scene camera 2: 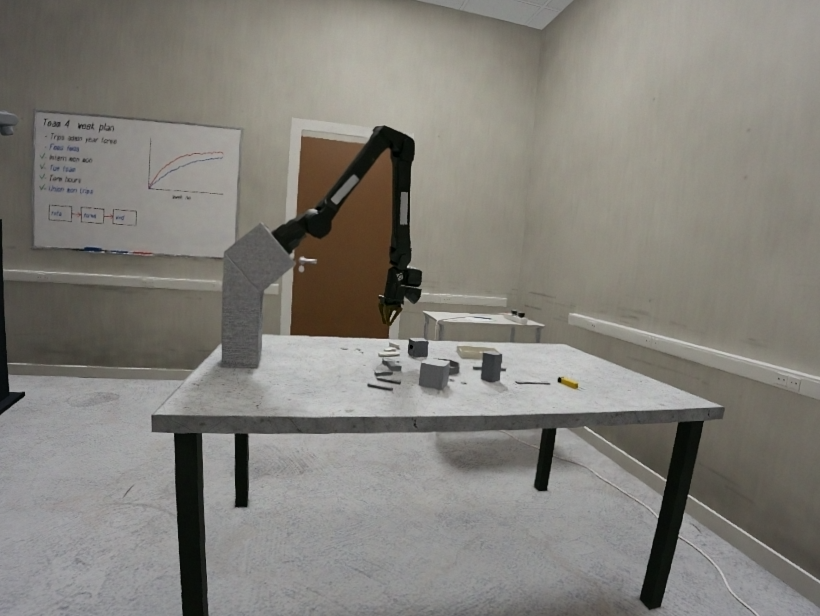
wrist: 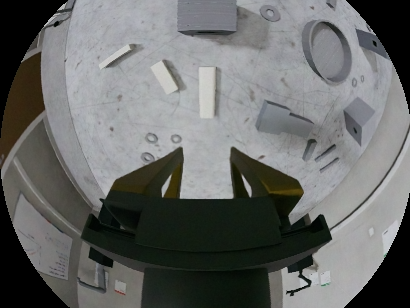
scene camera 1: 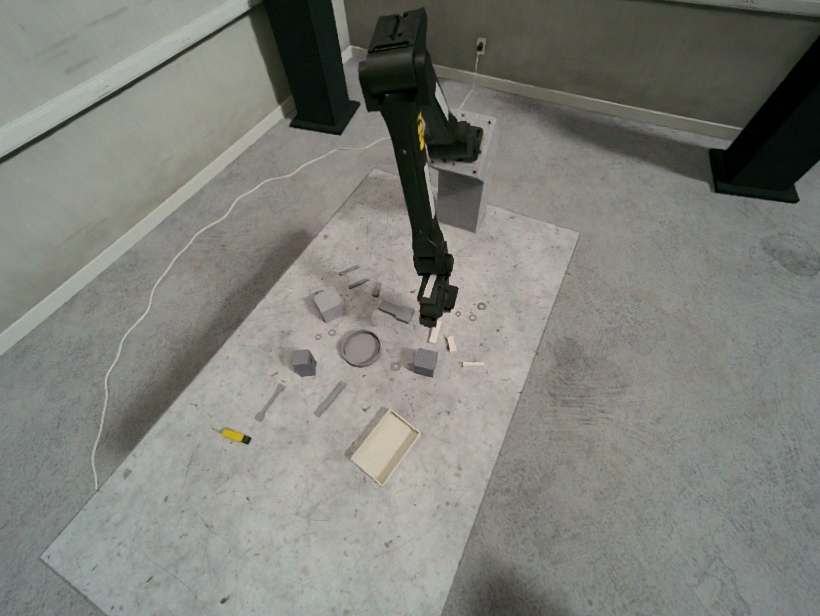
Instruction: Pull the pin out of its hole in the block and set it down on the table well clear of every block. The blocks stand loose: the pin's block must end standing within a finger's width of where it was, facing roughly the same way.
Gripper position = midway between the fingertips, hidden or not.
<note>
In view: my gripper (wrist: 206, 152), a cream tray (scene camera 1: 382, 452) and a round grey dish (scene camera 1: 362, 347).
The round grey dish also shows in the wrist view (wrist: 330, 52). The wrist view does not show the cream tray: it is out of frame.
</note>
